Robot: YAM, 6 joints.
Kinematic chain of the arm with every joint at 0, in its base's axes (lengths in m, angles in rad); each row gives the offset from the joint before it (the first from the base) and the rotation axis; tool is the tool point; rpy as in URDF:
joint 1: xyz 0 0 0.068 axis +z
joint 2: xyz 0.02 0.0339 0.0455 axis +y
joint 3: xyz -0.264 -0.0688 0 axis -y
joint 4: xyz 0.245 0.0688 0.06 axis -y
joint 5: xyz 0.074 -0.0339 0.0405 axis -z
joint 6: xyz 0.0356 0 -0.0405 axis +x
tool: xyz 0 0 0 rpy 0 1.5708 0
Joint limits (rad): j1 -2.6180..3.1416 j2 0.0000..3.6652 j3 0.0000..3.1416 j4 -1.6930..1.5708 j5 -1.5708..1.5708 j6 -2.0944..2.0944
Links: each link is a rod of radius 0.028 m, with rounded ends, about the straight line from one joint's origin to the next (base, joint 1, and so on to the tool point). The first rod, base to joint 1, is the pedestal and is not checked.
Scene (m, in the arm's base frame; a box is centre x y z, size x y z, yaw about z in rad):
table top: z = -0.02
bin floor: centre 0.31 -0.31 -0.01 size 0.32 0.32 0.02 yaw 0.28
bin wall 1: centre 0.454 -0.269 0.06 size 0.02 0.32 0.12 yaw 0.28
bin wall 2: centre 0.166 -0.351 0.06 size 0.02 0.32 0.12 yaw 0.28
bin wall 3: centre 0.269 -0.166 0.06 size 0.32 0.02 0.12 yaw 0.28
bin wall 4: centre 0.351 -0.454 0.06 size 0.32 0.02 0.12 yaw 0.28
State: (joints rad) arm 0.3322 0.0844 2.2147 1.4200 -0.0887 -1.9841
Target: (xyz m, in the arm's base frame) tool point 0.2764 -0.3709 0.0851
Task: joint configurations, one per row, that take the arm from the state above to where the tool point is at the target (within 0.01 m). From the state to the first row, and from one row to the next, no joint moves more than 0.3 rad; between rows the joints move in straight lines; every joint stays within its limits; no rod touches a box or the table.
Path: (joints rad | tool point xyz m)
1: 0.1745 0.3633 2.0849 1.3560 -0.0766 -1.9841 | -0.4261 -0.0723 0.4475
2: 0.0167 0.6421 1.9551 1.2920 -0.0646 -1.9841 | -0.2811 -0.0024 0.5798
3: -0.1410 0.9210 1.8252 1.2280 -0.0525 -1.9841 | -0.0925 0.0150 0.6461
4: -0.2988 1.1999 1.6954 1.1640 -0.0405 -1.9841 | 0.0975 -0.0285 0.6380
5: -0.4565 1.4787 1.5656 1.1000 -0.0284 -1.9841 | 0.2479 -0.1206 0.5590
6: -0.6143 1.7576 1.4358 1.0360 -0.0164 -1.9841 | 0.3299 -0.2319 0.4241
7: -0.7720 2.0365 1.3059 0.9720 -0.0043 -1.9841 | 0.3351 -0.3260 0.2568
8: -0.9298 2.3153 1.1761 0.9080 0.0077 -1.9841 | 0.2764 -0.3709 0.0851

